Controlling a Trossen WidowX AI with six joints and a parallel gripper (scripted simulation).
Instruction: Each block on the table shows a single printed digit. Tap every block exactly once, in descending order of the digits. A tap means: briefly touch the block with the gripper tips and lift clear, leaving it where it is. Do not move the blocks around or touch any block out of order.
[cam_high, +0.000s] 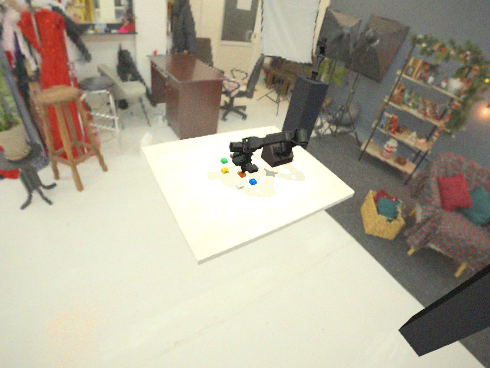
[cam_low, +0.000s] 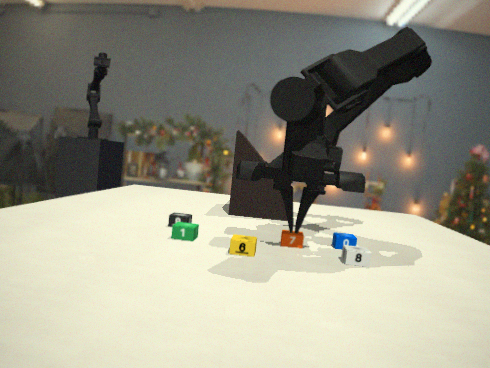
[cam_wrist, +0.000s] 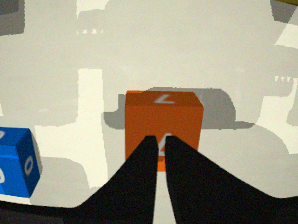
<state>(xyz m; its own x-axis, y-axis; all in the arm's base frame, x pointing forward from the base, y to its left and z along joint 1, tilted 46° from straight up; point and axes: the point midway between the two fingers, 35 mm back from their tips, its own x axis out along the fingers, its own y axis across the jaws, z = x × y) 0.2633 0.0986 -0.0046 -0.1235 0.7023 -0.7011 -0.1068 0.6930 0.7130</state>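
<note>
The orange 7 block is 1 cm below my gripper tip. From my gripper tip the other things lie so: white 8 block 6 cm ahead, 9 cm to the left, 1 cm below; yellow 6 block 9 cm ahead, 6 cm to the right, 1 cm below; blue 0 block 3 cm behind, 8 cm to the left, 1 cm below.
</note>
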